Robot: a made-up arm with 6 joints.
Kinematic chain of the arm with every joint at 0, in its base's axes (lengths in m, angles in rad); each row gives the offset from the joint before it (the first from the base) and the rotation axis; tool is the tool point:
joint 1: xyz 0 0 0.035 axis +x
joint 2: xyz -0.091 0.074 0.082 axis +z
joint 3: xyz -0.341 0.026 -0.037 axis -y
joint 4: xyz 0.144 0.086 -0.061 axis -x
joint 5: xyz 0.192 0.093 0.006 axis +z
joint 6: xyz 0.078 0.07 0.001 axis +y
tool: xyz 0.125 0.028 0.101
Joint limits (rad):
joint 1: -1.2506..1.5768
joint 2: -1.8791..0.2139
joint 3: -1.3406..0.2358
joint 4: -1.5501..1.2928
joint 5: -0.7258..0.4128
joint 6: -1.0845..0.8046
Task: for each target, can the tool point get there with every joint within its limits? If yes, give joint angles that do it. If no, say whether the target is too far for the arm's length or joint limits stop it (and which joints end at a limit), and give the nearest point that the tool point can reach.
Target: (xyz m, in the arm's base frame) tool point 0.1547 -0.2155 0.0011
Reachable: yes | joints -0.7925 -1.7025 -0.5543 -0.2474 -0.0174 0.0883
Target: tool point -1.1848 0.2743 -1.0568
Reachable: no: too far | nearest point -0.6157 0.1501 -0.5623 | short by 0.764 m
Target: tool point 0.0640 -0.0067 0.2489
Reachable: yes | joints -0.2974 -1.3813 -0.0512 -0.9267 0.0734 -0.2540
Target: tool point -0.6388 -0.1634 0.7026
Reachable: no: joint limits stop it (at a limit: joint 2, joint 3, joint 5, joint 6) | nearest point -0.1900 -0.1046 0.4624 | short by 0.512 m
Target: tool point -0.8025 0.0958 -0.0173
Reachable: no: joint limits stop it (at a limit: joint 2, joint 3, joint 4, joint 5, joint 6) | nearest point -0.6171 0.3898 -0.1778 | short by 0.383 m
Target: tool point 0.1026 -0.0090 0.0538
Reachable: yes | joints -0.7684 -1.3457 -0.5069 -0.6936 0.1625 -0.6567
